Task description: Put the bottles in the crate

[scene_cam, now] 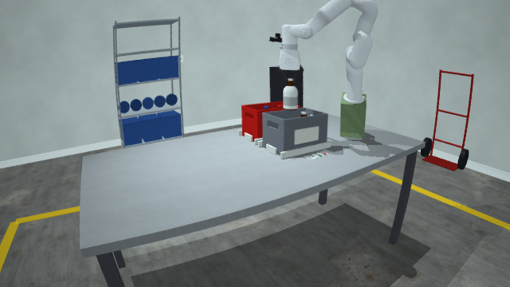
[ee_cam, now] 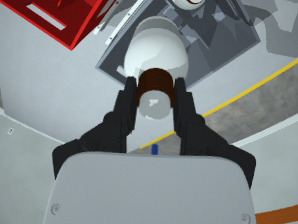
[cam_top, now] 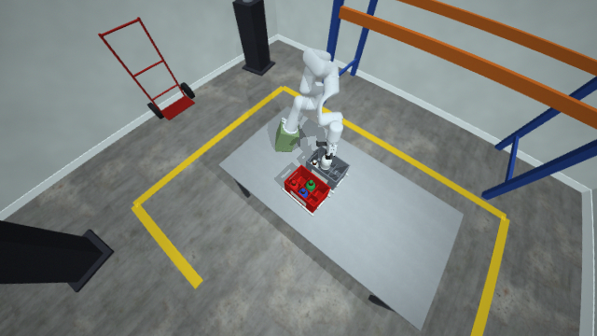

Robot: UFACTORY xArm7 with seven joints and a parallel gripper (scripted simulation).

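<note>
Right now my hand is 10 mm short of the grey crate, 40 mm to the right of it and 250 mm above it. Also, from my hand: red crate (50 mm behind, 190 mm to the right, 250 mm below); then green-labelled bottle (30 mm behind, 150 mm to the right, 250 mm below); then white-label bottle (90 mm behind, 10 mm to the left, 250 mm below).
</note>
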